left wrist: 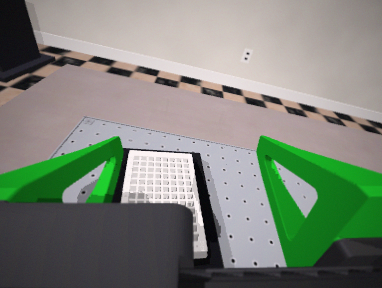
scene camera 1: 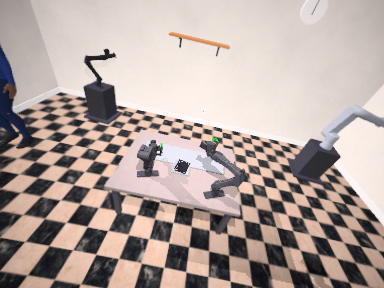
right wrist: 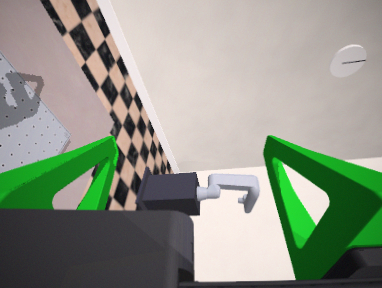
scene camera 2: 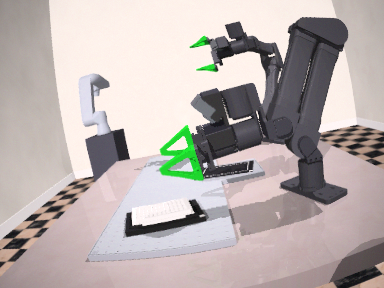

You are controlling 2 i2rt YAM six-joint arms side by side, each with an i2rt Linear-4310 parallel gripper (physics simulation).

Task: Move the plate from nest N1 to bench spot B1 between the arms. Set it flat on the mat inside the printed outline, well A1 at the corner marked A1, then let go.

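Places are measured from the left arm's base along level axes (x left, y back, z up), in millimetres.
Pixels of known places: left gripper, between the fingertips: [left wrist: 190, 143] [scene camera 1: 157, 143] [scene camera 2: 160, 161]; right gripper, between the fingertips: [right wrist: 190, 144] [scene camera 2: 192, 58]; left arm's base, origin of its link: [scene camera 1: 147, 173] [scene camera 2: 312, 190]; right arm's base, origin of its link: [scene camera 1: 214, 194] [scene camera 2: 276, 140].
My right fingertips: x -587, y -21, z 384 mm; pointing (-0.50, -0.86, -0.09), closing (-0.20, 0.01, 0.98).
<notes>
For each thing: its top centre in the pictures, then the offset to it from my right fingertips. Level surfaces: height alone.
- white plate, centre of its top: [left wrist: 162, 192] [scene camera 2: 160, 208] dz -345, dx +492, dy -306 mm
- black nest, centre of its top: [left wrist: 161, 196] [scene camera 2: 161, 212] dz -353, dx +492, dy -306 mm
- dark mat, height of its surface: dz -369 mm
- pale perforated board, height of its surface: dz -371 mm
- pinkish table, height of its surface: dz -384 mm
The white plate [scene camera 2: 162, 211] [left wrist: 160, 175] lies flat in the black nest [scene camera 2: 165, 226] [left wrist: 205, 200]. Its well A1 cannot be made out. My left gripper [scene camera 1: 161, 146] [scene camera 2: 161, 160] [left wrist: 190, 143] is open and empty, raised above the board and apart from the plate. In the left wrist view the plate shows between the fingers, nearer the finger at the picture's left. The dark mat [scene camera 1: 182, 166] [scene camera 2: 230, 169] with its light printed outline lies between the arms, partly hidden in scene camera 2 by the left gripper. My right gripper [scene camera 1: 215, 140] [scene camera 2: 194, 58] [right wrist: 190, 144] is open and empty, high up.
A pale perforated board [scene camera 1: 172, 151] [scene camera 2: 115, 245] [left wrist: 240, 200] [right wrist: 25, 135] carries the nest and lies on the pinkish table [scene camera 1: 131, 172] [scene camera 2: 280, 250]. A pale arm on a dark pedestal [scene camera 1: 315, 159] [scene camera 2: 107, 152] [right wrist: 172, 192] stands away from the table.
</notes>
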